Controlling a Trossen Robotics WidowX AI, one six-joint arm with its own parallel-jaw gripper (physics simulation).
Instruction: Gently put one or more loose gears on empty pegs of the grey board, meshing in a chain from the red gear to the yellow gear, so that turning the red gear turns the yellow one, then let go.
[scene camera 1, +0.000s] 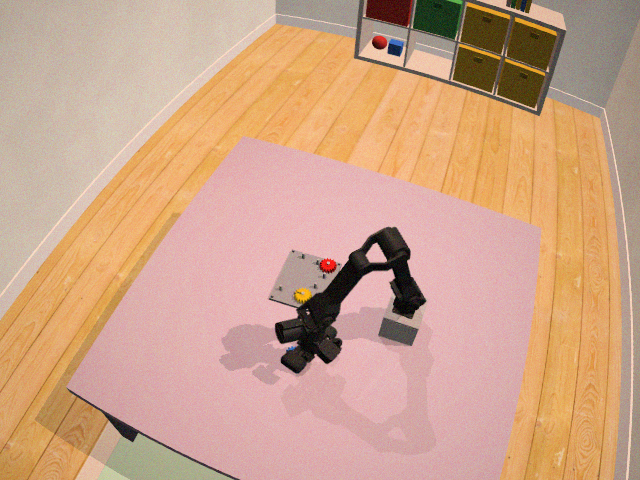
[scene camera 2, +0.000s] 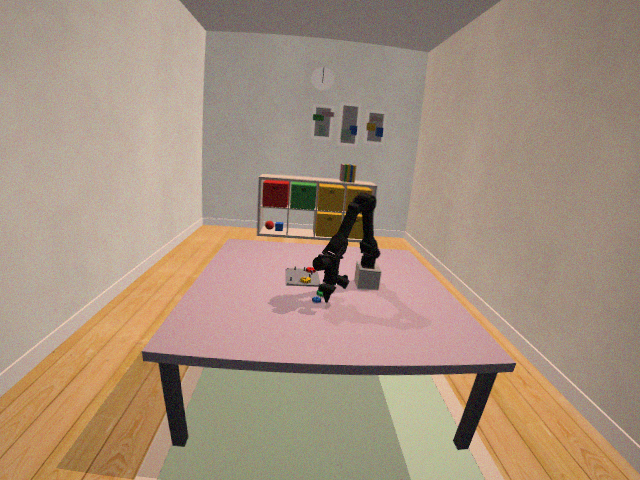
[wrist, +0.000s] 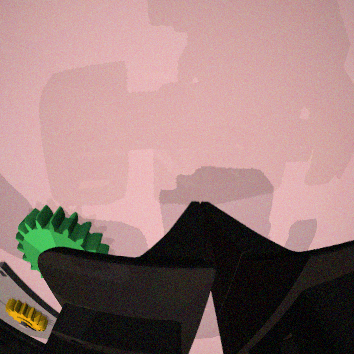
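Seen in the pictures: gripper, fingertip midpoint: (scene camera 1: 304, 362) (scene camera 2: 326, 302) (wrist: 198, 208); arm's base at its link origin: (scene camera 1: 405, 306) (scene camera 2: 367, 265).
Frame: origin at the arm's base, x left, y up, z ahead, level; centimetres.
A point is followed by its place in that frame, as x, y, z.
The grey board (scene camera 1: 294, 273) {-4.7, -9.8, 36.9} (scene camera 2: 297, 275) {-4.0, -9.8, 35.3} (wrist: 11, 288) {4.3, -9.8, 26.3} lies on the table with several bare pegs. The red gear (scene camera 1: 327, 265) {-10.8, -8.0, 28.3} (scene camera 2: 310, 269) {-10.0, -8.2, 28.7} sits at its back right, and the yellow gear (scene camera 1: 302, 295) {3.2, -8.0, 30.7} (scene camera 2: 305, 280) {4.6, -8.5, 30.9} (wrist: 27, 315) {4.5, -8.5, 29.5} at its front. My gripper (scene camera 2: 326, 300) {23.5, -10.0, 20.9} (wrist: 198, 208) {23.5, -10.0, 20.9} is shut and empty, low over the table in front of the board. The green gear (scene camera 2: 320, 293) {16.6, -9.2, 23.5} (wrist: 50, 239) {15.1, -9.1, 20.3} lies beside it, partly hidden by a finger in the wrist view. The blue gear (scene camera 1: 291, 349) {21.7, -8.9, 25.9} (scene camera 2: 316, 299) {23.2, -9.0, 25.4} lies near the fingertips; it does not show in the wrist view.
The arm's grey base block (scene camera 1: 398, 329) {5.7, -3.9, -0.5} (scene camera 2: 367, 276) {5.7, -3.6, 0.5} stands on the pink table (scene camera 1: 206, 289) {13.1, -10.6, 59.6} (scene camera 2: 232, 330) {50.5, -10.6, 56.1} to the right of the board. The arm's links reach over the board's right side. A shelf unit stands on the floor beyond the table.
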